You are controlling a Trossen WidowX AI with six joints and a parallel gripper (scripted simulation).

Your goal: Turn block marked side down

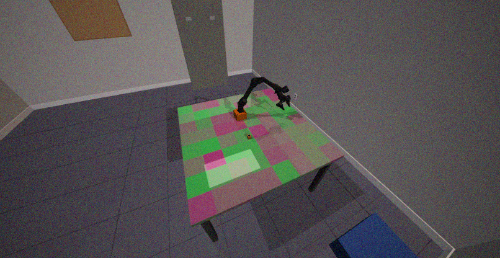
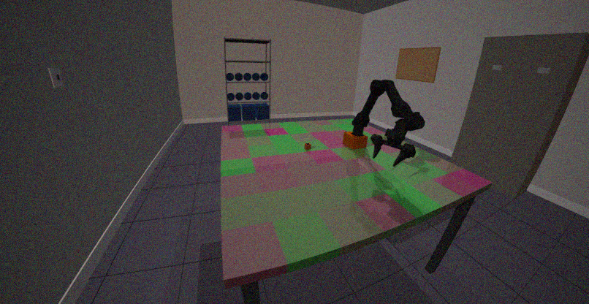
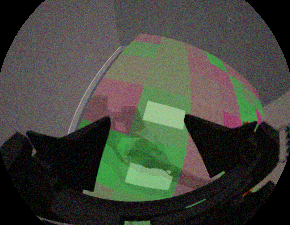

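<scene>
The orange block lies 50 cm to the right of my gripper tip, 11 cm below it and 6 cm ahead of it.
</scene>
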